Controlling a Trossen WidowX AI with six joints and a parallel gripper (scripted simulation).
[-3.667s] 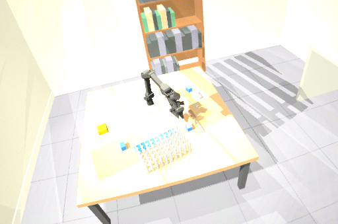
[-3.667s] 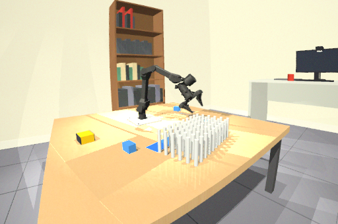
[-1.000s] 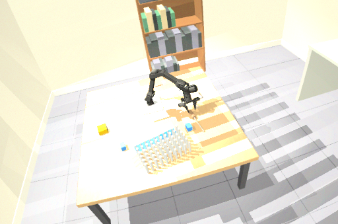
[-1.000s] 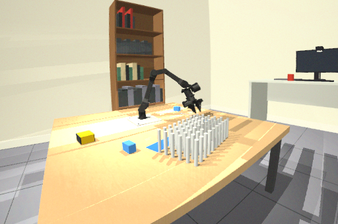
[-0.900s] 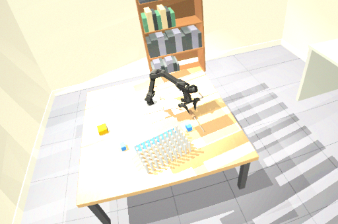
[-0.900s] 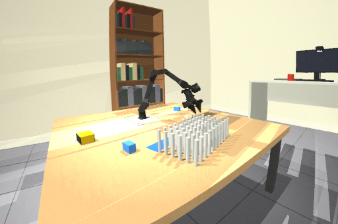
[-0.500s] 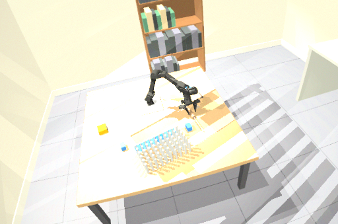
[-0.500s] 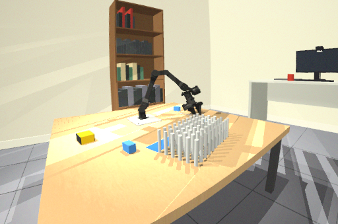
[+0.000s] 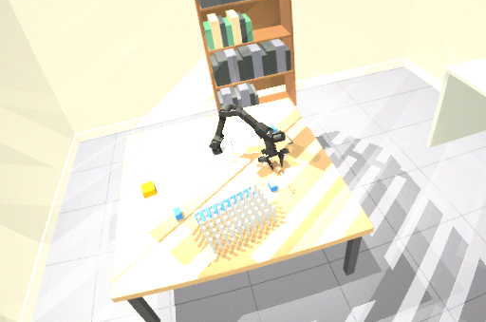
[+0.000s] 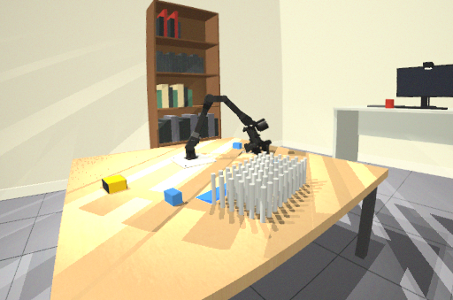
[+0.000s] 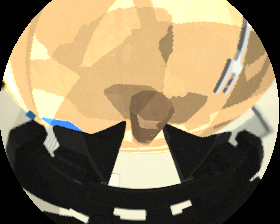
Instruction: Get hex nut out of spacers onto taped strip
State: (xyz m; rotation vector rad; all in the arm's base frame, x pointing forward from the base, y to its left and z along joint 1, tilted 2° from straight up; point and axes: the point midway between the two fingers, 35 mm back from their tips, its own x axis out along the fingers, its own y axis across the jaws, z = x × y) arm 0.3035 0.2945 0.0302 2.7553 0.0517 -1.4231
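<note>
Now: gripper tip 10 cm short of the brown stick-like tool and 1 cm to the right of it. The rest, counted from my gripper tip: blue taped strip 36 cm to the right, 13 cm ahead, 1 cm below; thin grey tool 16 cm behind, 7 cm to the left, 1 cm below.
</note>
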